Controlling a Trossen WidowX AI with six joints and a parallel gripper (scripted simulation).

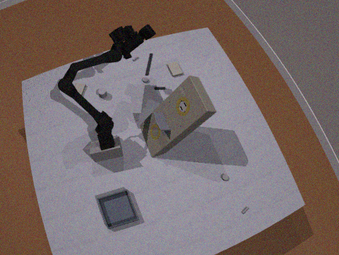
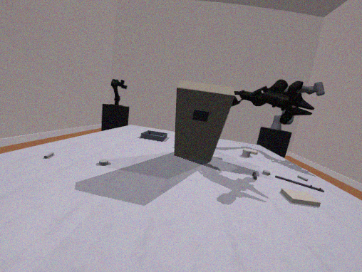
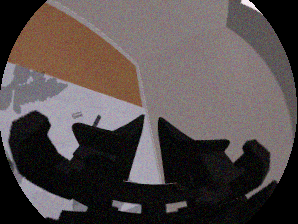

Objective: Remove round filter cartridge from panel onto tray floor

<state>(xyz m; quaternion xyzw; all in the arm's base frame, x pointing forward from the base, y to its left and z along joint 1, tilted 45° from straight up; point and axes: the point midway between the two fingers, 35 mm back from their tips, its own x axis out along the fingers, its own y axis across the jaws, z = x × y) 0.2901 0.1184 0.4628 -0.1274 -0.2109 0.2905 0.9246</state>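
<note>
Right now the round filter cartridge is 3 cm ahead of my gripper tip, 43 cm to the right of it and 6 cm below it. Round my gripper tip: tan service panel 1 cm behind, 43 cm to the right, 14 cm below; then dark square tray 39 cm behind, 72 cm to the right, 29 cm below.
</note>
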